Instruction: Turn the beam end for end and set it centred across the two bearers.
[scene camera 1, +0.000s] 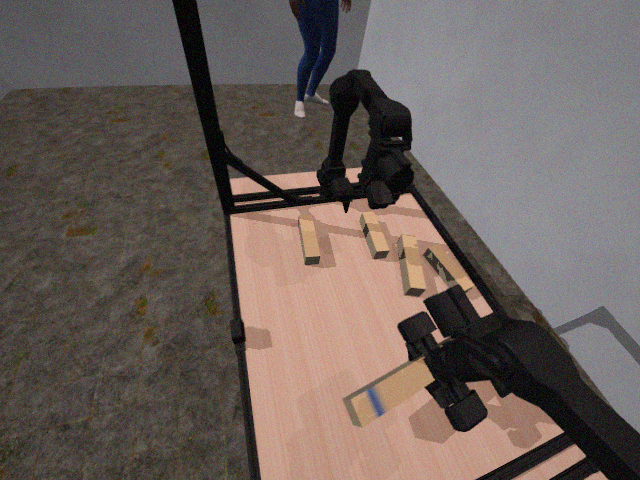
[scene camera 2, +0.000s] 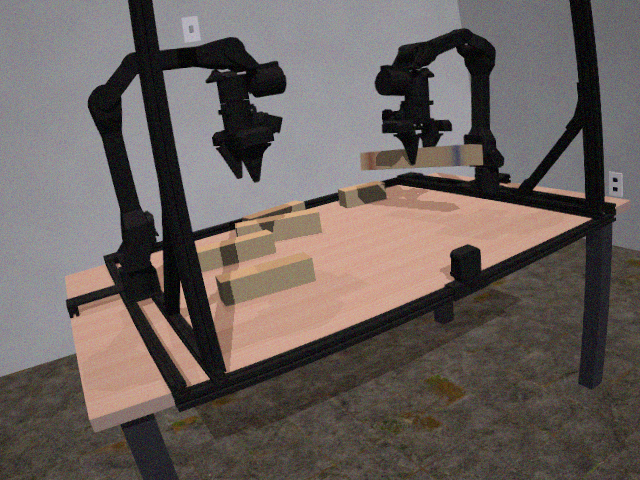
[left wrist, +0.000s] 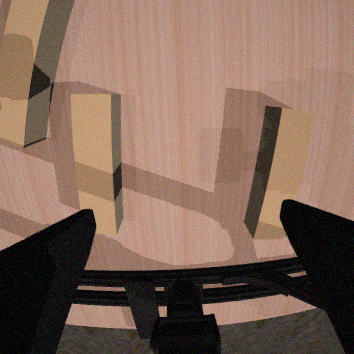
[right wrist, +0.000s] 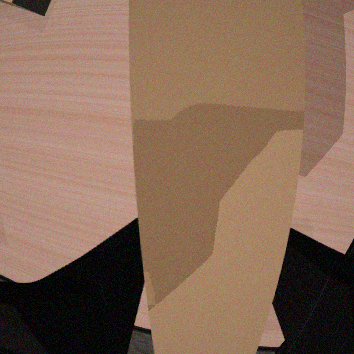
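Where they show: left gripper, fingertip midpoint: (scene camera 1: 360, 210) (scene camera 2: 247, 180) (left wrist: 188, 214); right gripper, fingertip midpoint: (scene camera 1: 417, 370) (scene camera 2: 419, 163) (right wrist: 201, 222); left arm's base, origin of the base link: (scene camera 1: 326, 192) (scene camera 2: 142, 294) (left wrist: 183, 291); right arm's base, origin of the base link: (scene camera 2: 488, 188).
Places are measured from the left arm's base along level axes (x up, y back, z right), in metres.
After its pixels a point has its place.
The beam (scene camera 1: 392, 384) {x 0.156, y -0.672, z 0.105 m} (scene camera 2: 439, 156) {x 0.137, y -0.655, z 0.106 m} (right wrist: 215, 60) {x 0.145, y -0.654, z -0.034 m} is long and pale, with a blue band near one end and a reddish band near the other. My right gripper (scene camera 1: 433, 367) (scene camera 2: 419, 153) {x 0.114, y -0.661, z 0.027 m} is shut on it near its middle and holds it level above the table. Two short wooden blocks, seemingly the bearers, lie apart and roughly parallel: one (scene camera 1: 309, 238) {x 0.025, y -0.224, z 0.129 m} (scene camera 2: 273, 279) {x 0.005, y -0.214, z 0.149 m} (left wrist: 295, 150) {x 0.025, y -0.246, z 0.137 m} and another (scene camera 1: 378, 243) {x 0.025, y -0.286, z -0.083 m} (scene camera 2: 258, 246) {x 0.004, y -0.277, z -0.068 m} (left wrist: 91, 135) {x 0.025, y -0.273, z -0.090 m}. My left gripper (scene camera 2: 248, 178) {x 0.161, y -0.255, z 0.002 m} (left wrist: 188, 214) {x 0.161, y -0.255, z 0.002 m} is open and empty, above the table near these blocks. The beam hides part of the right fingers in the right wrist view.
A longer block (scene camera 1: 413, 273) {x 0.031, y -0.415, z -0.139 m} (scene camera 2: 299, 226) {x 0.006, y -0.407, z -0.124 m} lies beside the bearers, with a slanted block (scene camera 1: 454, 268) {x 0.025, y -0.425, z -0.286 m} (scene camera 2: 294, 207) {x 0.018, y -0.468, z -0.266 m} near the table's wall-side rail. Another block (scene camera 2: 351, 196) {x 0.011, y -0.634, z -0.249 m} lies farther along that side. A black box (scene camera 1: 237, 330) {x 0.036, y -0.465, z 0.368 m} (scene camera 2: 465, 263) {x 0.017, y -0.445, z 0.383 m} stands on the opposite rail.
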